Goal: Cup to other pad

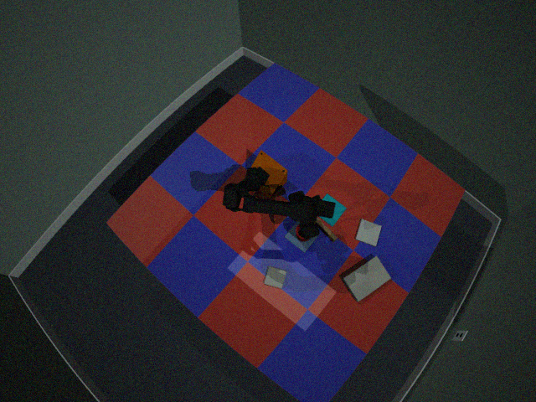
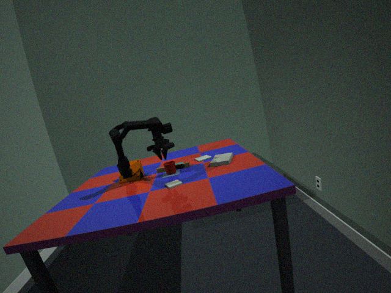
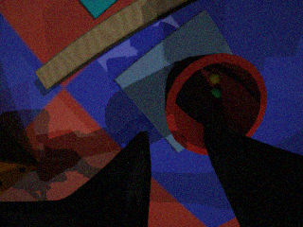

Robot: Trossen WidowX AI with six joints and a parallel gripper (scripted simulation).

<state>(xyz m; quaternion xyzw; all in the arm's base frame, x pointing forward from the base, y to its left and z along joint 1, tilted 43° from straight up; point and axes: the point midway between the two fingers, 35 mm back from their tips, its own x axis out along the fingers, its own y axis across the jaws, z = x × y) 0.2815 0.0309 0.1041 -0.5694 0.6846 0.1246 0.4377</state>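
Right now my gripper tip is 6 cm above the red cup, 3 cm short of it and 2 cm to the left of it. Round my gripper tip: wooden bar 9 cm below, 7 cm to the left, 3 cm ahead; then teal pad 16 cm to the left, 11 cm below, 4 cm ahead; then grey-blue pad 11 cm below, 3 cm ahead, 2 cm to the right.
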